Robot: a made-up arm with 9 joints.
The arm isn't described. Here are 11 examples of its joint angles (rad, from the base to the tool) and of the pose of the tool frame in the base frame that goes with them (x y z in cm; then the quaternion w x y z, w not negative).
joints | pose
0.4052 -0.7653 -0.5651 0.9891 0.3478 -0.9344 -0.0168 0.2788 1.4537 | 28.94 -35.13 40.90 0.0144 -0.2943 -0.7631 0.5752
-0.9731 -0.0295 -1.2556 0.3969 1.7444 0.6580 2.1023 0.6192 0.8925 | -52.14 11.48 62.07 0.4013 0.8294 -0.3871 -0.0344
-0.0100 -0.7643 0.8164 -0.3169 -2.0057 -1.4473 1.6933 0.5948 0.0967 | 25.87 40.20 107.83 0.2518 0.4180 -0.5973 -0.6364
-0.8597 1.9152 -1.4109 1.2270 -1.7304 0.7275 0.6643 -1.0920 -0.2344 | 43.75 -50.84 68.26 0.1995 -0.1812 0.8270 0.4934
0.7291 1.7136 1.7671 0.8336 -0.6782 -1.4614 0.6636 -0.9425 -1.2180 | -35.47 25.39 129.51 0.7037 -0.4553 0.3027 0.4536
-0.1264 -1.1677 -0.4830 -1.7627 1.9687 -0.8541 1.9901 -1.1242 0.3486 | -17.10 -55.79 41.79 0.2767 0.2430 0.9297 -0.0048
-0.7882 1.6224 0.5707 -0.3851 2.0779 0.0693 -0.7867 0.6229 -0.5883 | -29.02 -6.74 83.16 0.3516 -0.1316 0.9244 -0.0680
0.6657 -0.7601 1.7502 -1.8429 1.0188 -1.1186 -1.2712 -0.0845 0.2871 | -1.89 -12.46 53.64 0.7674 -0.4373 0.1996 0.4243
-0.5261 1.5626 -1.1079 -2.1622 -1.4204 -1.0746 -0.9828 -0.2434 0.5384 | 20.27 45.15 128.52 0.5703 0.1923 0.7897 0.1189
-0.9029 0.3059 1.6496 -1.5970 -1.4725 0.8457 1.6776 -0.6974 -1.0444 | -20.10 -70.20 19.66 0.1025 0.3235 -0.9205 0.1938
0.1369 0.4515 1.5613 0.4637 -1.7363 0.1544 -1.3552 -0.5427 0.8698 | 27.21 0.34 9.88 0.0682 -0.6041 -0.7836 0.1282
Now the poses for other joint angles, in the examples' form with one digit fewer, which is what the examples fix.
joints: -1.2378 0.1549 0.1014 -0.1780 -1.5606 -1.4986 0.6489 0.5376 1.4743
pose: 40.1 -36.4 52.0 0.332 0.230 0.378 -0.833
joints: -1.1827 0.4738 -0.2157 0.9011 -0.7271 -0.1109 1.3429 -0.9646 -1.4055
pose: -76.1 -47.0 19.3 0.300 0.790 0.111 -0.522
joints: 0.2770 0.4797 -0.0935 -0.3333 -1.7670 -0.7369 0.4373 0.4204 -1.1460
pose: 47.6 31.2 67.2 0.206 0.292 -0.680 -0.640
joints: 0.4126 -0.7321 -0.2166 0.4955 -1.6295 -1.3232 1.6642 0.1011 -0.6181
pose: 86.6 -10.0 78.4 0.276 0.151 0.810 0.495
